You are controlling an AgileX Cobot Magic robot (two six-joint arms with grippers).
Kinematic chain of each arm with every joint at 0, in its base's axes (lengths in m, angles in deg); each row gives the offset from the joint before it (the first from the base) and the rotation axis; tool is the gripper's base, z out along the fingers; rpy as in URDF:
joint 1: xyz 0 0 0.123 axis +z
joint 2: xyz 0 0 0 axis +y
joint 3: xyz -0.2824 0 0.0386 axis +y
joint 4: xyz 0.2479 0 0.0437 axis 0.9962 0 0.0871
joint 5: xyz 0 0 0 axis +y
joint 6: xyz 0.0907 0 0.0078 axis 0.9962 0 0.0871
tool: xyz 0 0 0 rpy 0 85 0
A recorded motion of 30 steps. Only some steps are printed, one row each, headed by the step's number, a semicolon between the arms.
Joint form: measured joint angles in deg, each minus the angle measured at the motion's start. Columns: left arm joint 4, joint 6, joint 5, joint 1, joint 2, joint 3; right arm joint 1, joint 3, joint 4, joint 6, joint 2, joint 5.
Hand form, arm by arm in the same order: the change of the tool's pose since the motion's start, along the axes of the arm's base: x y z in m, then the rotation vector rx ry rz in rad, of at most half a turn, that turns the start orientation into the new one. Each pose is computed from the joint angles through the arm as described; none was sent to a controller.
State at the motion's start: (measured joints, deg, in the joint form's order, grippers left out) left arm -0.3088 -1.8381 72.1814 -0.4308 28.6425 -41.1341; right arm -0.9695 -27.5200 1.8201 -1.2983 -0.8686 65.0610
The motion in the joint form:
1: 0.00 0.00 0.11 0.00 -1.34 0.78; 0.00 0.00 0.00 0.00 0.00 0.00
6: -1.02 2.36 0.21 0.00 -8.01 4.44; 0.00 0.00 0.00 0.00 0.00 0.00
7: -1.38 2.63 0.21 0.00 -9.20 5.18; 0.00 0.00 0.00 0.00 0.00 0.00
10: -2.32 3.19 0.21 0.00 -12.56 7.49; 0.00 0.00 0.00 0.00 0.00 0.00
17: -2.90 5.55 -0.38 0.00 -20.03 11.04; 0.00 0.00 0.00 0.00 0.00 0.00
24: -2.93 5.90 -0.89 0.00 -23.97 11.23; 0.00 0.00 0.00 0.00 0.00 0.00
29: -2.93 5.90 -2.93 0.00 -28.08 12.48; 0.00 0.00 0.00 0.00 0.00 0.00
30: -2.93 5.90 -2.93 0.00 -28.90 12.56; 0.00 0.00 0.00 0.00 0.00 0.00
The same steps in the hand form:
1: -0.0043 0.0000 -0.0027 -0.0001 -0.0079 0.0000; 0.0000 0.0000 0.0000 0.0000 0.0000 0.0000
6: -0.0235 -0.0014 -0.0161 0.0076 -0.0593 -0.0388; 0.0000 0.0000 0.0000 0.0000 0.0000 0.0000
7: -0.0266 -0.0019 -0.0191 0.0046 -0.0673 -0.0447; 0.0000 0.0000 0.0000 0.0000 0.0000 0.0000
10: -0.0347 -0.0033 -0.0289 -0.0046 -0.0861 -0.0580; 0.0000 0.0000 0.0000 0.0000 0.0000 0.0000
17: -0.0507 -0.0040 -0.0440 0.0140 -0.1664 -0.0930; 0.0000 0.0000 0.0000 0.0000 0.0000 0.0000
24: -0.0600 -0.0040 -0.0443 0.0204 -0.2409 -0.0968; 0.0000 0.0000 0.0000 0.0000 0.0000 0.0000
29: -0.0663 -0.0038 -0.0482 0.0230 -0.3263 -0.0941; 0.0000 0.0000 0.0000 0.0000 0.0000 0.0000
30: -0.0682 -0.0038 -0.0488 0.0236 -0.3392 -0.0940; 0.0000 0.0000 0.0000 0.0000 0.0000 0.0000

